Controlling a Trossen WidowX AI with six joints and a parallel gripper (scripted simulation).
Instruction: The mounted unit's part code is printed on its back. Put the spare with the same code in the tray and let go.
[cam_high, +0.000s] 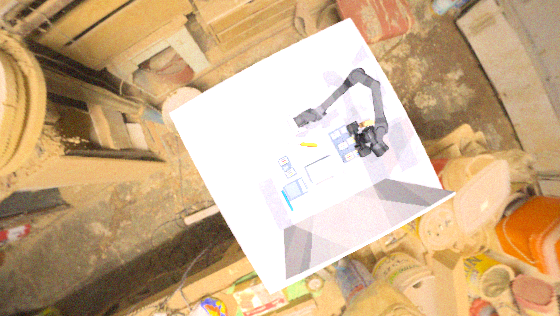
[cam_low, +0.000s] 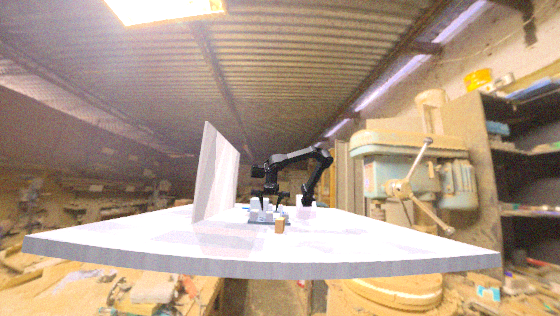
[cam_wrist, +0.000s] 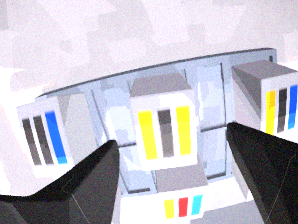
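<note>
Right now my gripper tip is 2 cm above the white spare block. Also, from my gripper tip: tan block (15 cm to the left, 4 cm behind, 3 cm below); then mounted unit (23 cm to the right, 4 cm ahead, 1 cm below); then tall white panel (28 cm ahead, 26 cm to the right, 17 cm above).
</note>
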